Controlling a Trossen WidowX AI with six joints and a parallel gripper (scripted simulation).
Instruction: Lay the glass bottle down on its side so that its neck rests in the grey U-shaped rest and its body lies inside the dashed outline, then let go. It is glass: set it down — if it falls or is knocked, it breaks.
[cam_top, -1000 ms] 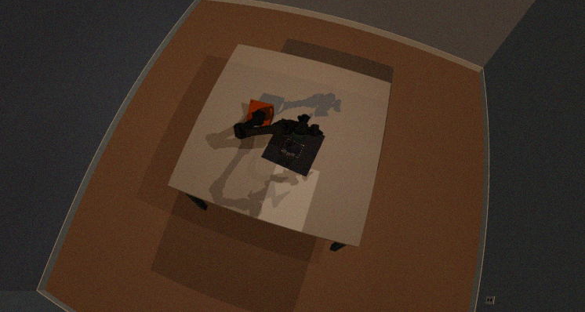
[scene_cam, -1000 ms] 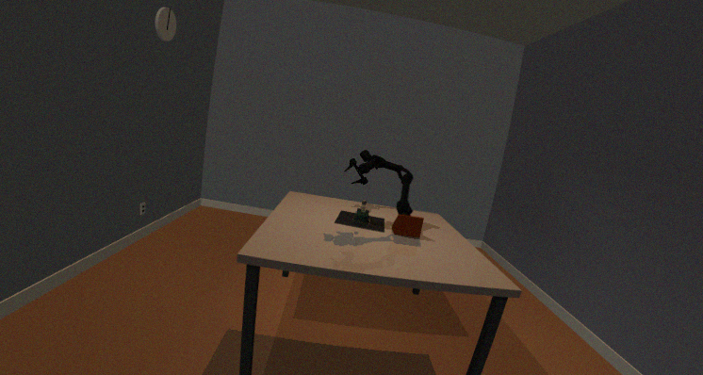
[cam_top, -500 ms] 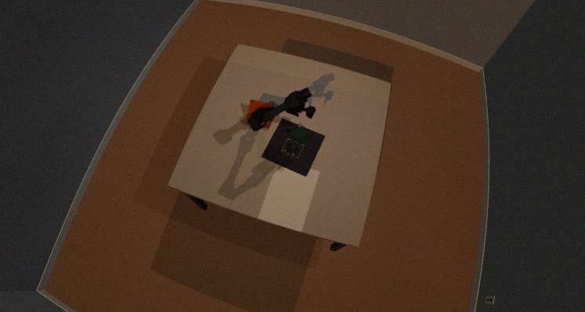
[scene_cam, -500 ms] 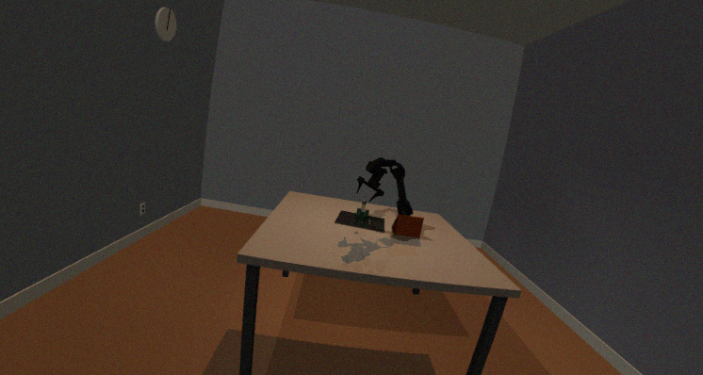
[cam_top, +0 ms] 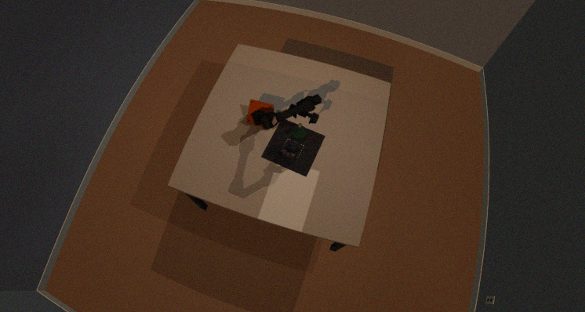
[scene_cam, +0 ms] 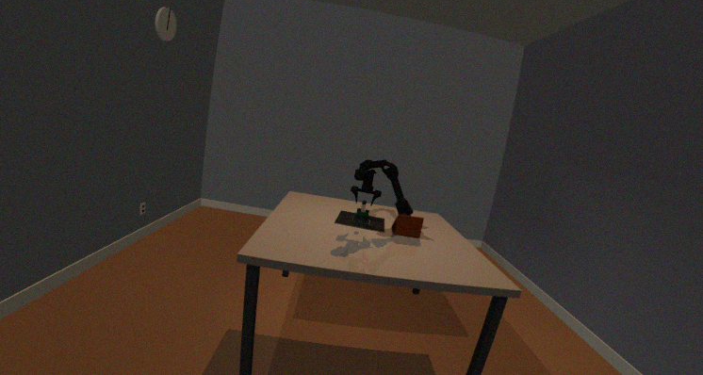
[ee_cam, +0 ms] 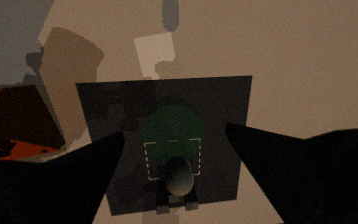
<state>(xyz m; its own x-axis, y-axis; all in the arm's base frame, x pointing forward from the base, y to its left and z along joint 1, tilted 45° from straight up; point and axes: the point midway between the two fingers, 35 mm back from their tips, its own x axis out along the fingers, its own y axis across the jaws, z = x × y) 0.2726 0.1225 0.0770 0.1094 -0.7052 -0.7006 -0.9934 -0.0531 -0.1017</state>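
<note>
My gripper tip is now 40 mm to the left of the green glass bottle and 50 mm above it. From my gripper tip the other things lie so: dark mat (120 mm to the right, 140 mm below).
</note>
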